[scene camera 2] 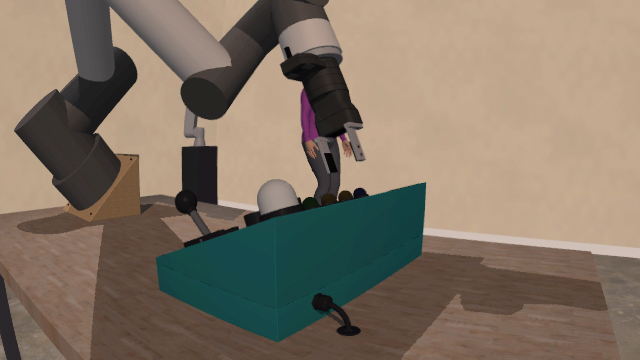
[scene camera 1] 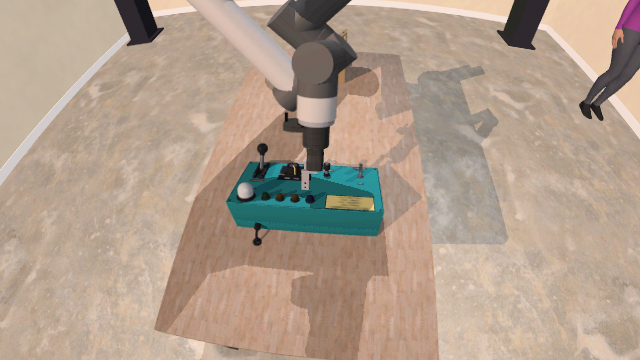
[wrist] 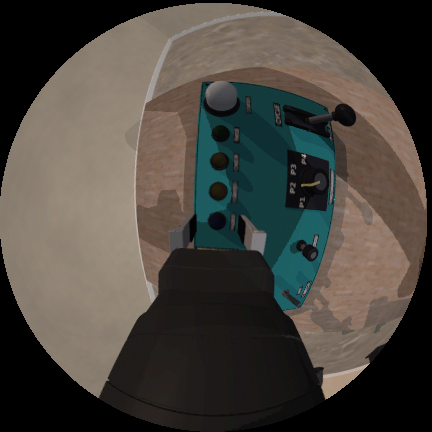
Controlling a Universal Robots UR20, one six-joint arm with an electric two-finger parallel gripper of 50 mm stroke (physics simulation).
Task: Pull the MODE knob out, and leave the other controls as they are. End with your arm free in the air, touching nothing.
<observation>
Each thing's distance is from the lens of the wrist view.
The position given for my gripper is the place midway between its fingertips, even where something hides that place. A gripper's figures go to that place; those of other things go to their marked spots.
my gripper [wrist: 216, 222]: 17 cm
rotary selector [wrist: 312, 181]: 24 cm
</observation>
